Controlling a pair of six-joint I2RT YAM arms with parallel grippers.
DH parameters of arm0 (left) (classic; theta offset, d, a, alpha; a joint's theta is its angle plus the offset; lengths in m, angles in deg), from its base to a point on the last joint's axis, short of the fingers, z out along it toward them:
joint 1: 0 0.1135 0.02 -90
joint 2: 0 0 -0.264 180
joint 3: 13.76 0 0.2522 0
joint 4: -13.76 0 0.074 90
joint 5: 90 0 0 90
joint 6: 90 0.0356 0 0
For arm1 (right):
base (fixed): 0 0 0 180
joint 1: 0 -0.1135 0.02 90
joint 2: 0 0 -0.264 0
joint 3: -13.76 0 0.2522 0
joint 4: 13.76 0 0.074 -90
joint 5: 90 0 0 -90
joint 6: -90 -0.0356 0 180
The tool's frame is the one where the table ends.
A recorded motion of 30 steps. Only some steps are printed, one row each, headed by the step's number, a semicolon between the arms.
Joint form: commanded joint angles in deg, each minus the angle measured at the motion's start. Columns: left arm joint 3, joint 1, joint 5, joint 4, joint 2, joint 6; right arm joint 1, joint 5, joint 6, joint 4, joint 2, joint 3.
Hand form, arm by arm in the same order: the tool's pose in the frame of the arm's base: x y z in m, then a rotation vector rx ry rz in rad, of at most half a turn. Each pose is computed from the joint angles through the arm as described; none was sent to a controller.
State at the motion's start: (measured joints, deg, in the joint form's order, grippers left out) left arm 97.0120 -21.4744 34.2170 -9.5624 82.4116 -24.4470; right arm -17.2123 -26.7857 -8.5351 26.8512 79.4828 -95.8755
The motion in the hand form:
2: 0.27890 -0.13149 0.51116 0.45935 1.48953 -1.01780; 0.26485 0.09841 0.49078 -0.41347 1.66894 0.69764
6: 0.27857 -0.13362 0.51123 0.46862 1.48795 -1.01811; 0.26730 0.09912 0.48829 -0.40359 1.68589 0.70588
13: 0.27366 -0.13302 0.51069 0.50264 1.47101 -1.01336; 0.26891 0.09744 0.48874 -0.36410 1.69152 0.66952
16: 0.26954 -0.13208 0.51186 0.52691 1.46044 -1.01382; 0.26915 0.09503 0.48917 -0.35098 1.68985 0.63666
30: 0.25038 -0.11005 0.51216 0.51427 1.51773 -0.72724; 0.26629 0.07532 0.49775 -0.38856 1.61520 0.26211
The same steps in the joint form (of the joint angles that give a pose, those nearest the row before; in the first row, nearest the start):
2: 0.98 -0.31 -2.74 0.44 -0.13 1.84; -0.37 3.92 -1.77 -2.95 -2.43 1.14
6: 1.15 -0.70 -2.76 0.34 0.01 2.20; -0.35 3.93 -2.39 -2.58 -2.03 1.13
13: 0.02 -0.85 -1.77 0.83 -1.00 3.52; -0.23 6.51 -2.60 -2.49 -1.88 0.89
16: -0.31 -0.89 -0.86 0.68 -1.67 4.30; 0.08 7.88 -1.91 -2.42 -2.01 0.89
30: -0.67 0.86 -9.56 -9.58 -6.15 16.22; 2.53 18.09 12.92 -2.76 -3.44 0.61

